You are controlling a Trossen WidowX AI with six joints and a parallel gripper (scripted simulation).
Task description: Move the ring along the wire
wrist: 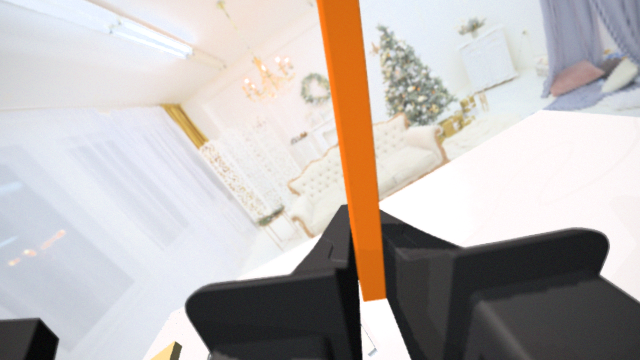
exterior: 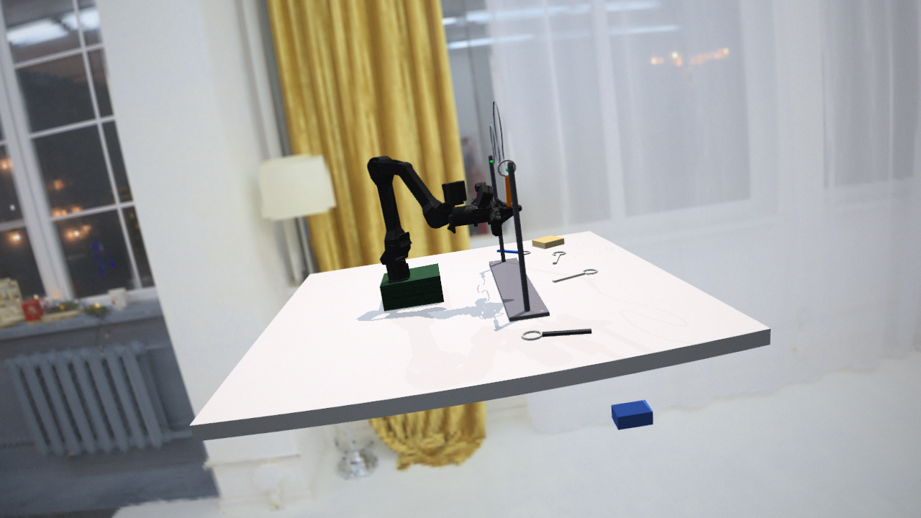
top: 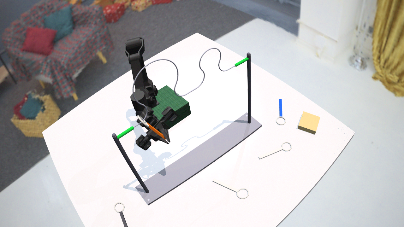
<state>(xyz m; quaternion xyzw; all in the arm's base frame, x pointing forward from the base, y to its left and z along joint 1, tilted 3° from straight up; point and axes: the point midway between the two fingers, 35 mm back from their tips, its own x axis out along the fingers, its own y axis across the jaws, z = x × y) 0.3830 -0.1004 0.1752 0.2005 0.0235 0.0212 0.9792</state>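
My gripper tip is 30 mm past the ring with orange handle, 40 mm to the left of it and 80 mm below it. Round my gripper tip: tan block (150 mm ahead, 650 mm to the left, 260 mm below); ring with blue handle (10 mm ahead, 580 mm to the left, 270 mm below).
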